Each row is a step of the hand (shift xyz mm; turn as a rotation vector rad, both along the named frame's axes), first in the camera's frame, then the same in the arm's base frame.
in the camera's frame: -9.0 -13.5 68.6 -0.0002 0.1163 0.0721
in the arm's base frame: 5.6 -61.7 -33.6 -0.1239 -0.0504 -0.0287
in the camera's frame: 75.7 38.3 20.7 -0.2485 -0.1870 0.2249
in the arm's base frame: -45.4 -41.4 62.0 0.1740 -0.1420 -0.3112
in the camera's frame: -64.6 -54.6 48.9 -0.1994 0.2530 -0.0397
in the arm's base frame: 52.3 -28.9 -77.3 -0.2328 0.1440 -0.1744
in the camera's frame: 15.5 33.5 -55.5 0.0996 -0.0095 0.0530
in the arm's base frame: -27.4 50.0 34.4 -0.0035 -0.0865 0.0730
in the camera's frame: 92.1 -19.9 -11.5 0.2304 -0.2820 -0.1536
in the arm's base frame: 15.1 -25.8 90.1 0.2830 0.0187 0.2753
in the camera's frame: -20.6 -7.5 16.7 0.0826 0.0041 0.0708
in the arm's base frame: 6.7 -8.9 -25.2 -0.0181 -0.0948 0.0504
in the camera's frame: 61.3 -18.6 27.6 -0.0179 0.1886 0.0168
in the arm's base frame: 11.1 -50.3 47.0 -0.1877 0.0169 -0.0258
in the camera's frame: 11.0 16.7 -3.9 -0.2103 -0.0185 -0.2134
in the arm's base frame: -16.8 1.9 11.4 0.0580 0.2707 -0.1160
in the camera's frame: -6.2 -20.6 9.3 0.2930 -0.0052 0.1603
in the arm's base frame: 19.7 -9.1 -8.9 -0.0334 -0.2553 0.2128
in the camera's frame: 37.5 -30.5 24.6 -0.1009 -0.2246 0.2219
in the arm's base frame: 24.8 -40.5 26.2 0.2020 -0.1983 -0.1724
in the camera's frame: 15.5 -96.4 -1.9 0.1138 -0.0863 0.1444
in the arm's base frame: 94.7 -17.1 16.6 0.0605 -0.1863 0.0535
